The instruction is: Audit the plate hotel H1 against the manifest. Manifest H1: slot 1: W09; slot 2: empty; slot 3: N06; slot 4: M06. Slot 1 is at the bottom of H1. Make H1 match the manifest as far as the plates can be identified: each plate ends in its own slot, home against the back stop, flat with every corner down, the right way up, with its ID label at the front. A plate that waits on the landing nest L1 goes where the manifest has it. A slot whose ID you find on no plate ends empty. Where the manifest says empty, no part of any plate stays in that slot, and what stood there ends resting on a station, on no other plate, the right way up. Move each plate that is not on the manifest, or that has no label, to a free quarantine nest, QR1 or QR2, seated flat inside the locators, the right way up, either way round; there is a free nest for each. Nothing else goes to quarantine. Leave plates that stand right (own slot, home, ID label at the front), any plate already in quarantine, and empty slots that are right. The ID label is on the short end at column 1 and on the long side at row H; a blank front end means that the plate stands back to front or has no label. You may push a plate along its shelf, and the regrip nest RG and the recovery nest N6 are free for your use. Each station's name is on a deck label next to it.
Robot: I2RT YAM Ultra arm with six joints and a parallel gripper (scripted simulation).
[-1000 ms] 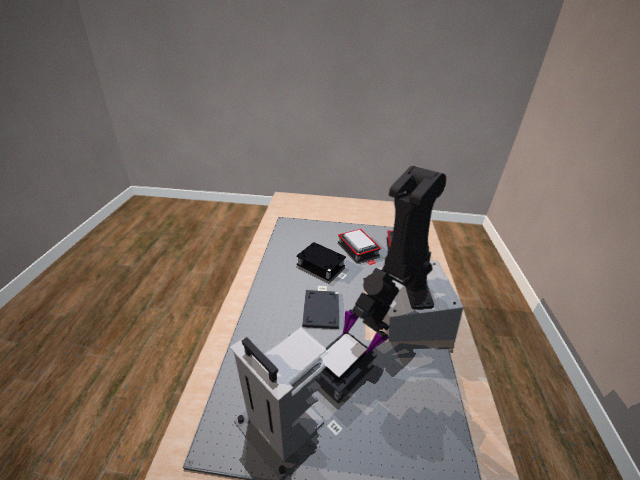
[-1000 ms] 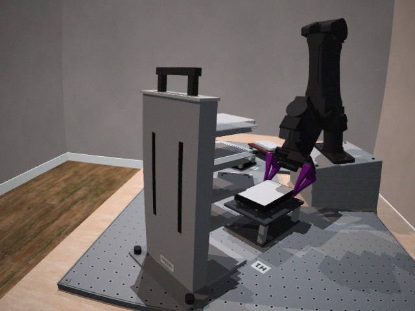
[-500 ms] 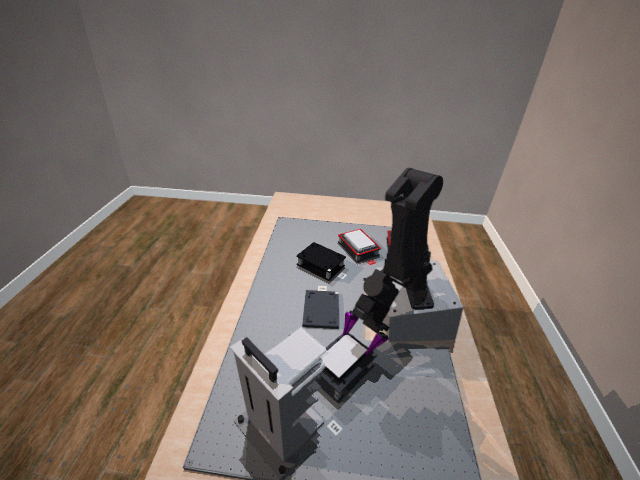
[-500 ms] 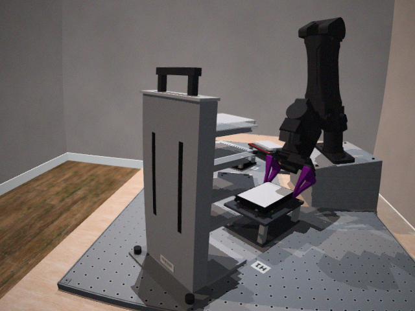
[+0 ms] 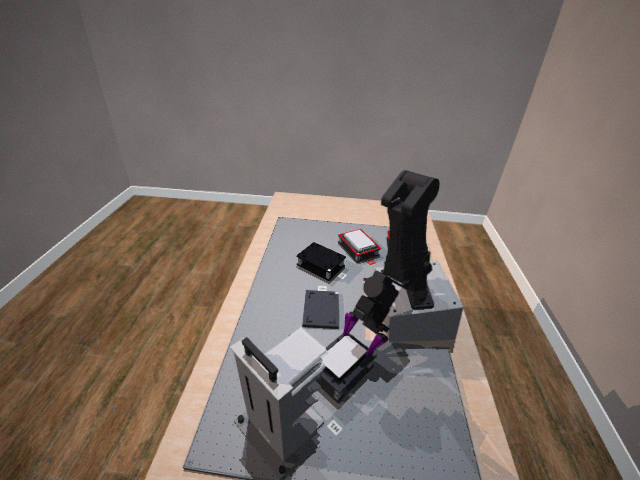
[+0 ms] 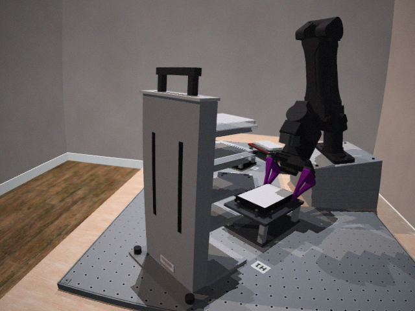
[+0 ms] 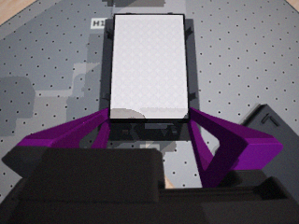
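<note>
Right now my hand is 4 cm to the right of the dark plate and 4 cm short of it. The rest, counted from my hand: plate hotel H1: 23 cm to the left, 22 cm ahead, 8 cm above; black raised nest: 44 cm to the right, 10 cm ahead, 3 cm below; h1 deck label: 20 cm to the left, 7 cm below, 6 cm ahead.
</note>
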